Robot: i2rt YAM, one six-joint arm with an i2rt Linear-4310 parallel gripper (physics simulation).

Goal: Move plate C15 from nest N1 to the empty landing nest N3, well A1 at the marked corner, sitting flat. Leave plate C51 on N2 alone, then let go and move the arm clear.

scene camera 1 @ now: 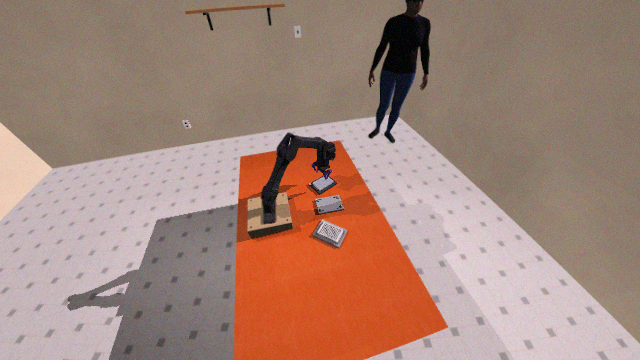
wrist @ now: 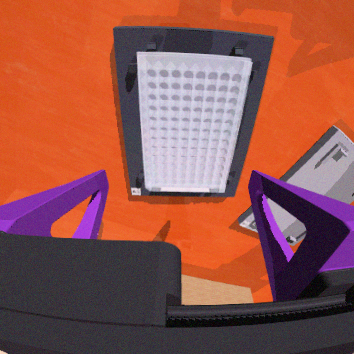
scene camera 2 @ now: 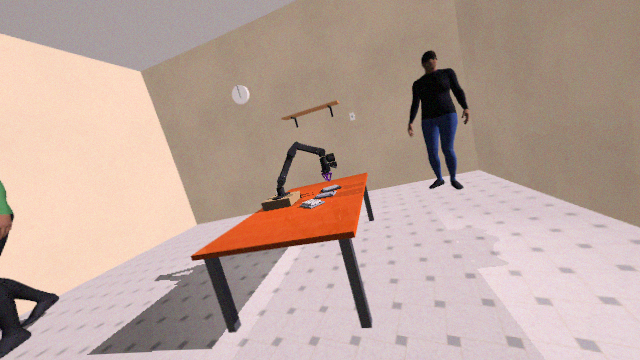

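Observation:
My gripper is open and empty, above the far nest, with one fingertip out to each side of the plate's near end in the wrist view. A white well plate lies in that dark nest, between its corner posts. A small white tag marks the nest's near left corner. The empty light grey nest, N3, is in the middle. Another white plate sits in the nearest nest. Plate and nest names are not readable, so which is C15 I cannot tell.
The arm stands on a wooden base block on the orange table. A person in black stands beyond the table. Part of a person in green shows at the left edge of scene camera 2.

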